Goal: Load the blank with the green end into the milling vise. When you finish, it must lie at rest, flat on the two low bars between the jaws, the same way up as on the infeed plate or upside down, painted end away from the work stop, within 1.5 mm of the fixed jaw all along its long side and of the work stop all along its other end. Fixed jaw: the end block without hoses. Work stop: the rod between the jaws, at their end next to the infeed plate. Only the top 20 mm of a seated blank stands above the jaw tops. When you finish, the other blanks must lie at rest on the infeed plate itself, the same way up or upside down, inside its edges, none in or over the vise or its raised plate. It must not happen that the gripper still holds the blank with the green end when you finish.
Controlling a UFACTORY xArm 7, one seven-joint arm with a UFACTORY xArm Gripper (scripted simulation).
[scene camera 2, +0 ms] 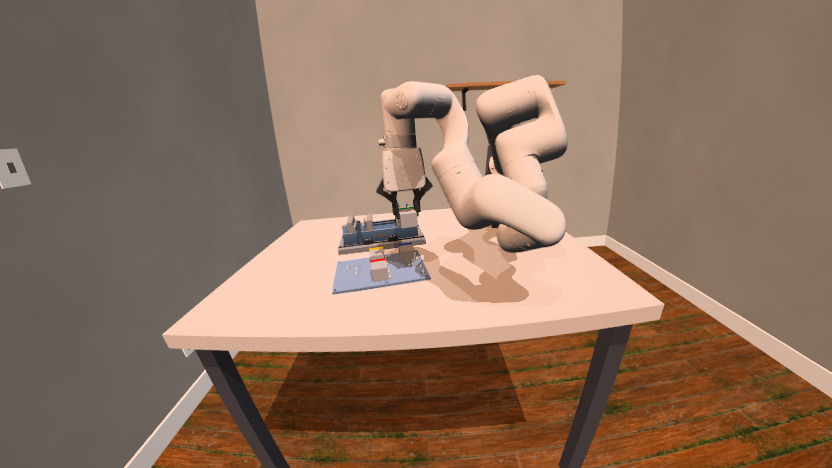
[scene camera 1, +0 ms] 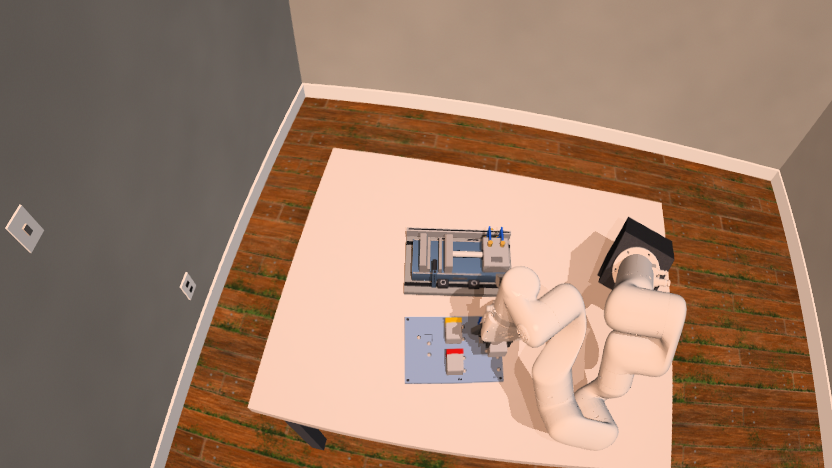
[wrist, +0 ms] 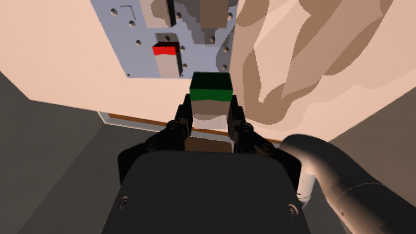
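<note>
My gripper [scene camera 2: 407,216] is visible to me, and I find the gripper again at [wrist: 210,103]. There is a green-ended blank [wrist: 210,92] that I can see, and a red-ended blank [wrist: 168,56] as well.
</note>
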